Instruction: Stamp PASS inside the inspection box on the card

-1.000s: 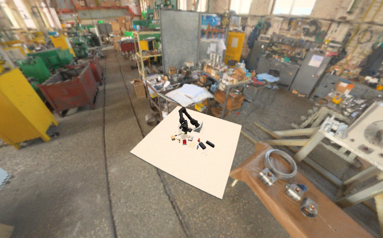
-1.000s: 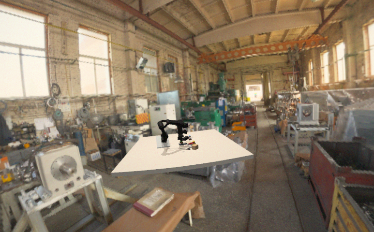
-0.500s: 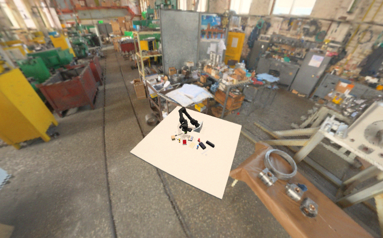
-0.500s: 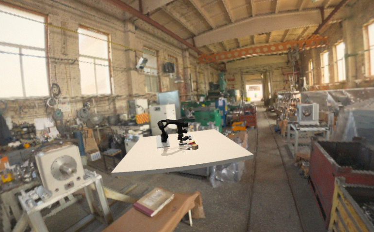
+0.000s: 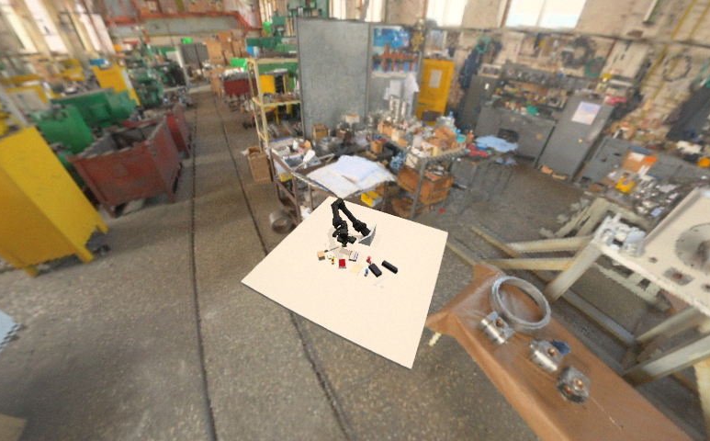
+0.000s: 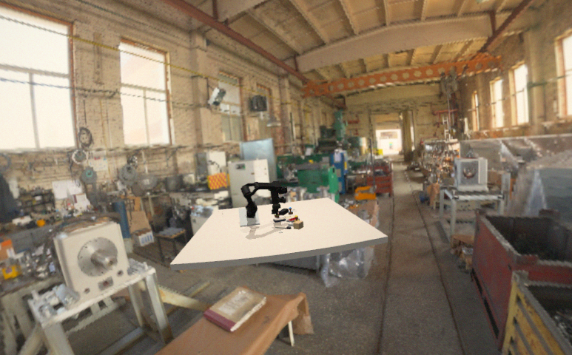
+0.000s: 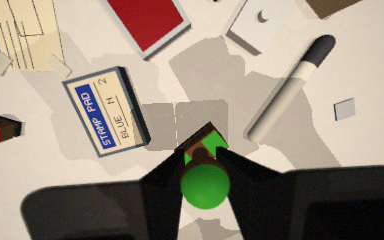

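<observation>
The red ink pad is 130 mm ahead of my gripper tip, 60 mm to the left of it and 80 mm below it. Also, from my gripper tip: blue stamp-pad tin (10 mm ahead, 100 mm to the left, 70 mm below); then green-knobbed stamp (right at my gripper tip); then grey block (110 mm ahead, 60 mm to the right, 70 mm below).
</observation>
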